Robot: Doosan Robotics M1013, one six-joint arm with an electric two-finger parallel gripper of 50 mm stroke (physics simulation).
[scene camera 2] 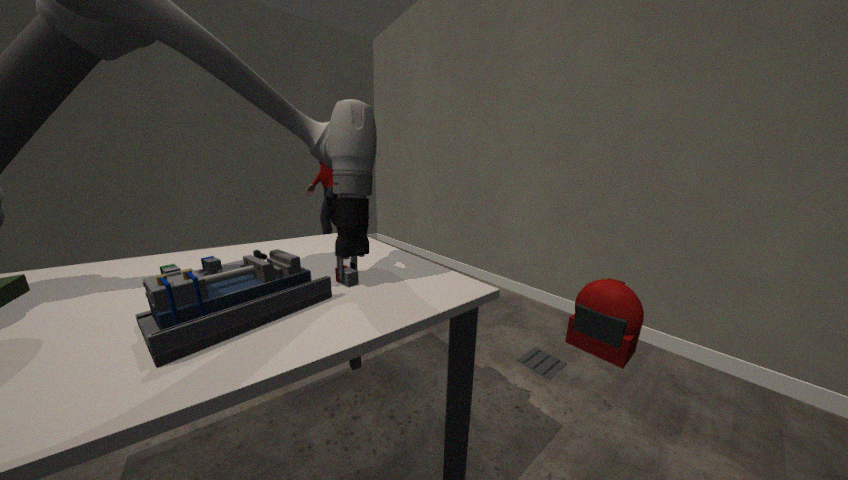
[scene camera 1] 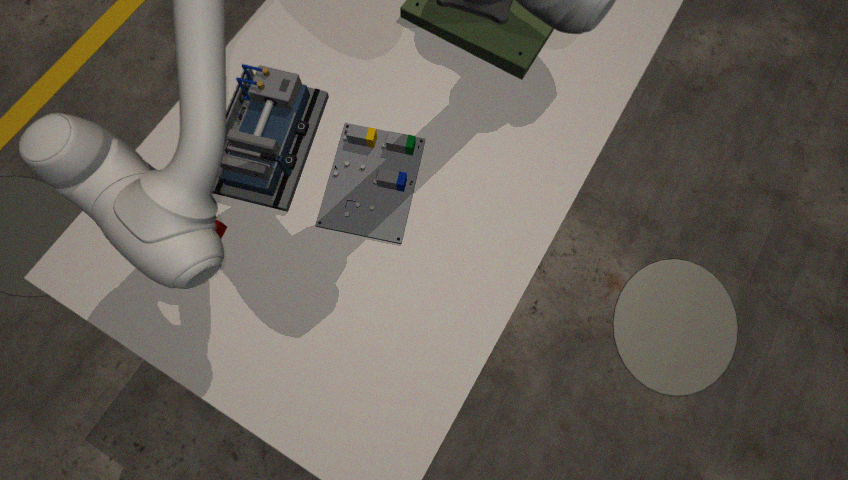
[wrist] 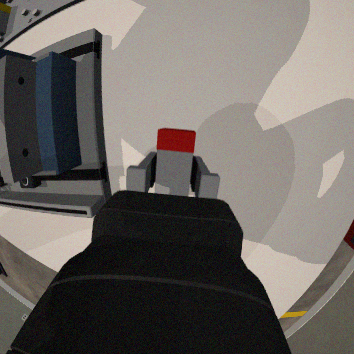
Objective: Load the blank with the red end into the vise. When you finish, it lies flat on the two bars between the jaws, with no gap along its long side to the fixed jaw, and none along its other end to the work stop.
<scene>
I see my gripper [scene camera 2: 347,276], a blank with red end [wrist: 174,148] and a grey fixture plate [scene camera 1: 387,222].
My gripper also shows in the wrist view [wrist: 174,165].
</scene>
